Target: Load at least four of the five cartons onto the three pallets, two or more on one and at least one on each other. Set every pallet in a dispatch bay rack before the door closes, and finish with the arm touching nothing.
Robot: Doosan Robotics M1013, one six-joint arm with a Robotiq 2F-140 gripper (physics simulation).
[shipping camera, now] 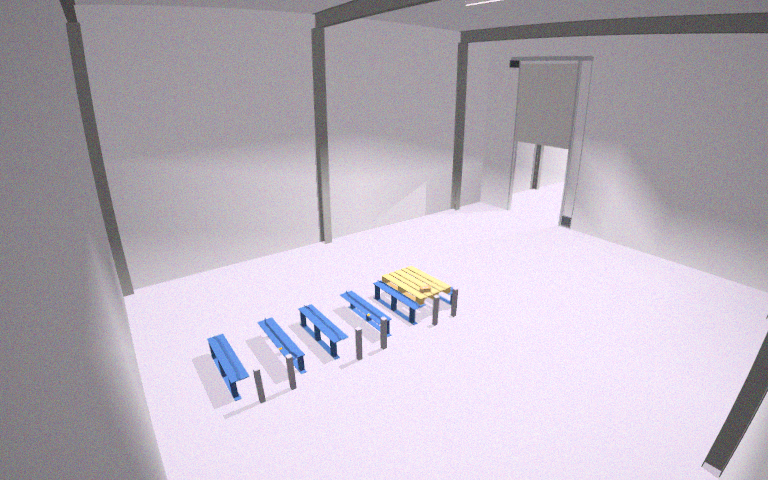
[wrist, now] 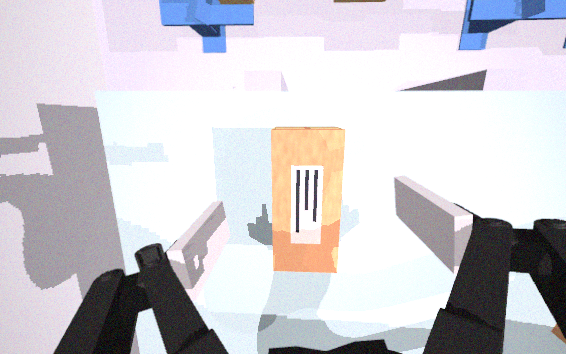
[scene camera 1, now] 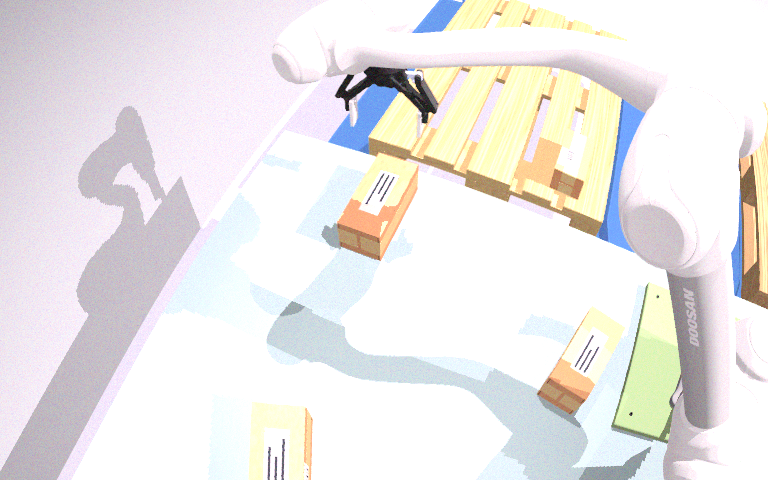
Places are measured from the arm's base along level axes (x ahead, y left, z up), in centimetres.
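Pixels of known places: gripper, fingertip midpoint: [wrist: 307, 207] [scene camera 1: 386, 126].
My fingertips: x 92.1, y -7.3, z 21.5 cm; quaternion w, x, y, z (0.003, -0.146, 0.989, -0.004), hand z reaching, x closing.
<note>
Behind a point stands the place of what it marks.
My gripper [scene camera 1: 387, 117] {x 92.1, y -7.3, z 21.5 cm} [wrist: 307, 207] {x 92.1, y -7.3, z 21.5 cm} is open and empty, high above the table. Below its spread fingers in the wrist view lies a carton [wrist: 327, 150] {x 89.3, y -10.0, z 6.7 cm} [scene camera 1: 390, 172] {x 91.7, y -7.9, z 6.6 cm} with a three-line label, flat on the table. A second carton [scene camera 1: 583, 362] {x 35.0, y 13.1, z 8.2 cm} lies near the green plate, and a third carton [scene camera 1: 261, 435] {x 80.2, y 56.1, z 7.3 cm} is cut off at the bottom edge of the scene view. Another carton [scene camera 1: 567, 182] {x 57.2, y -54.9, z -22.3 cm} rests on the near corner of a wooden pallet [scene camera 1: 506, 135] {x 83.2, y -67.3, z -27.9 cm}. In the shipping view a pallet [shipping camera: 408, 272] {x 884.6, y -41.3, z -28.1 cm} sits in the farthest blue rack, bearing one carton [shipping camera: 425, 289] {x 904.7, y 48.5, z -20.9 cm}.
The arm arches over the pallet and stands by the green plate [scene camera 1: 645, 362] {x 19.0, y 2.2, z 0.0 cm}. Part of another pallet [scene camera 1: 761, 226] {x -24.5, y -91.0, z -27.9 cm} shows at the right edge. In the shipping view, blue racks [shipping camera: 227, 356] {x 1273.3, y 48.1, z -42.2 cm} [shipping camera: 322, 322] {x 1105.4, y 26.9, z -42.3 cm} stand behind grey posts [shipping camera: 358, 344] {x 1077.5, y 110.9, z -44.9 cm}; the door [shipping camera: 546, 101] {x 230.4, y -258.3, z 312.2 cm} is partly down.
</note>
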